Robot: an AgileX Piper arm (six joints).
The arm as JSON. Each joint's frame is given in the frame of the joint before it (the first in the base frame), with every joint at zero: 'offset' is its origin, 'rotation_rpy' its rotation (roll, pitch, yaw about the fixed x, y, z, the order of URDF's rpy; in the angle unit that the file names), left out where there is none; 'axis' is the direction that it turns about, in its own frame. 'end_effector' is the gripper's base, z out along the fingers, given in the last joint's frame.
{
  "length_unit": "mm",
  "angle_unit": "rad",
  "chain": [
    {
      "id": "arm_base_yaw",
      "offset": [
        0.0,
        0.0,
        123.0
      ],
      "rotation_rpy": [
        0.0,
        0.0,
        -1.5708
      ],
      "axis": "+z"
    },
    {
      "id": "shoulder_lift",
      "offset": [
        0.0,
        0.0,
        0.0
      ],
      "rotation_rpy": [
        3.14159,
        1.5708,
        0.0
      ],
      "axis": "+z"
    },
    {
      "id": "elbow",
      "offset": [
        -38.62,
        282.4,
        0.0
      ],
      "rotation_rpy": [
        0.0,
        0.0,
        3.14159
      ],
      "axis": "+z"
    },
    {
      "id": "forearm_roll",
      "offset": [
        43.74,
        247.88,
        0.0
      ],
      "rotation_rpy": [
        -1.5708,
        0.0,
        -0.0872
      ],
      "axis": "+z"
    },
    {
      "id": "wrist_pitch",
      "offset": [
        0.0,
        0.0,
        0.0
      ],
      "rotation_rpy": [
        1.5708,
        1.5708,
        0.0
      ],
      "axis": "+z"
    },
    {
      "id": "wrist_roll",
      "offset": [
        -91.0,
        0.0,
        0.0
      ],
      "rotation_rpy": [
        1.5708,
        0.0,
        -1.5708
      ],
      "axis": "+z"
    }
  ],
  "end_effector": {
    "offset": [
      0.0,
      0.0,
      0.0
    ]
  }
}
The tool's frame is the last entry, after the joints.
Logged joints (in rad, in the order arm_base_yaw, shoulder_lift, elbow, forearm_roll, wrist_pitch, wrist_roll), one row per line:
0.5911, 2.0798, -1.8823, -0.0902, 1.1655, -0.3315
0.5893, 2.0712, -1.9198, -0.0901, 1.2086, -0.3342
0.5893, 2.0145, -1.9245, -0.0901, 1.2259, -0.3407
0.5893, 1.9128, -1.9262, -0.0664, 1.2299, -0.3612
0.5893, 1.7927, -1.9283, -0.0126, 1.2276, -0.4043
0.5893, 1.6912, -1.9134, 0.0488, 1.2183, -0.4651
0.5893, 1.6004, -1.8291, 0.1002, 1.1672, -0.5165
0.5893, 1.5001, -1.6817, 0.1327, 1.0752, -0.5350
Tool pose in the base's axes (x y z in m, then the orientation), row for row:
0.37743, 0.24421, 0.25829, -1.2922, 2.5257, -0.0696
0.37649, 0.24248, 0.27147, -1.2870, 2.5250, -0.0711
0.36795, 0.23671, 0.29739, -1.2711, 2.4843, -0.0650
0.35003, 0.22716, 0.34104, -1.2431, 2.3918, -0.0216
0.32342, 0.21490, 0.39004, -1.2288, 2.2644, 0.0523
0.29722, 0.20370, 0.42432, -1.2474, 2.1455, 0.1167
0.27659, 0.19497, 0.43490, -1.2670, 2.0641, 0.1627
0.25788, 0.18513, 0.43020, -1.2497, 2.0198, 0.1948
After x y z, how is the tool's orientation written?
As a rotation vector, in radians.
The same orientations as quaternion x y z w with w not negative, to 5 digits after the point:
-0.45009, 0.87974, -0.02424, 0.15125
-0.44865, 0.88022, -0.02479, 0.15271
-0.44841, 0.87639, -0.02293, 0.17422
-0.44974, 0.86532, -0.00781, 0.22113
-0.45798, 0.84395, 0.01949, 0.27863
-0.47522, 0.81736, 0.04446, 0.32266
-0.48903, 0.79669, 0.06280, 0.34956
-0.48714, 0.78732, 0.07593, 0.37021

